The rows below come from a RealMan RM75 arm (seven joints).
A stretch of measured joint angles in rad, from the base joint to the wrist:
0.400 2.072 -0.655 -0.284 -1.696 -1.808 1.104
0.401 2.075 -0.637 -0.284 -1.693 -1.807 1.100
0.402 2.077 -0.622 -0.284 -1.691 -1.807 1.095
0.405 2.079 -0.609 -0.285 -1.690 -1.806 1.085
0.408 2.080 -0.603 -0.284 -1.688 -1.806 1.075
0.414 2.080 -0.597 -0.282 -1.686 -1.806 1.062
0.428 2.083 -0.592 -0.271 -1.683 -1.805 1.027
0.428 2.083 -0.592 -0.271 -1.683 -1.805 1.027
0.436 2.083 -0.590 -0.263 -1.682 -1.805 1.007
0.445 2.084 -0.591 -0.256 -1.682 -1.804 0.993
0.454 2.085 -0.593 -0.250 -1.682 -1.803 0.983
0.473 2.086 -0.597 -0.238 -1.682 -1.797 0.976
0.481 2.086 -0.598 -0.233 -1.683 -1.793 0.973
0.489 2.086 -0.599 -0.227 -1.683 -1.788 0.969
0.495 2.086 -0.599 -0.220 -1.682 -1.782 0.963
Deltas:
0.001 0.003 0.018 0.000 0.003 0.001 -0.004
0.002 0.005 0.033 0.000 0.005 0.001 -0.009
0.005 0.007 0.046 -0.001 0.006 0.002 -0.019
0.008 0.008 0.052 0.000 0.008 0.002 -0.029
0.014 0.008 0.058 0.002 0.010 0.002 -0.042
0.028 0.011 0.063 0.013 0.013 0.003 -0.077
0.028 0.011 0.063 0.013 0.013 0.003 -0.077
0.036 0.011 0.065 0.021 0.014 0.003 -0.097
0.045 0.012 0.064 0.028 0.014 0.004 -0.111
0.054 0.013 0.062 0.034 0.014 0.005 -0.121
0.073 0.014 0.058 0.046 0.014 0.011 -0.128
0.081 0.014 0.057 0.051 0.013 0.015 -0.131
0.089 0.014 0.056 0.057 0.013 0.020 -0.135
0.095 0.014 0.056 0.064 0.014 0.026 -0.141

